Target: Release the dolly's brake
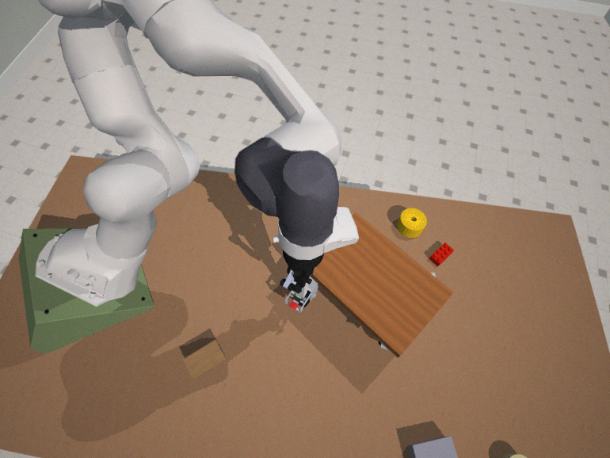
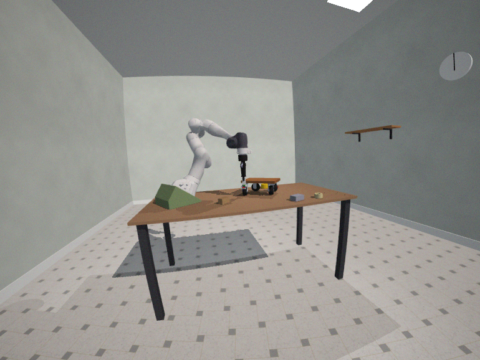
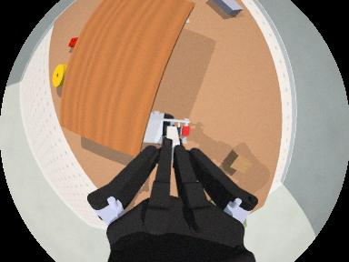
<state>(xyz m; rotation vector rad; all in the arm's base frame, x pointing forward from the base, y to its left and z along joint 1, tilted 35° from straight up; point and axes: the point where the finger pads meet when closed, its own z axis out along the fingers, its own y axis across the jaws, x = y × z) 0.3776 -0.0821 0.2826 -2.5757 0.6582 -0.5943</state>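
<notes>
Now: hand 5 cm above the caster brake pedal and 1 cm to the left of it. The rest, counted from my hand: small wooden block 19 cm behind, 16 cm to the right, 11 cm below; then red brick 37 cm ahead, 20 cm to the left, 12 cm below; then yellow spool 29 cm to the left, 28 cm ahead, 11 cm below.
</notes>
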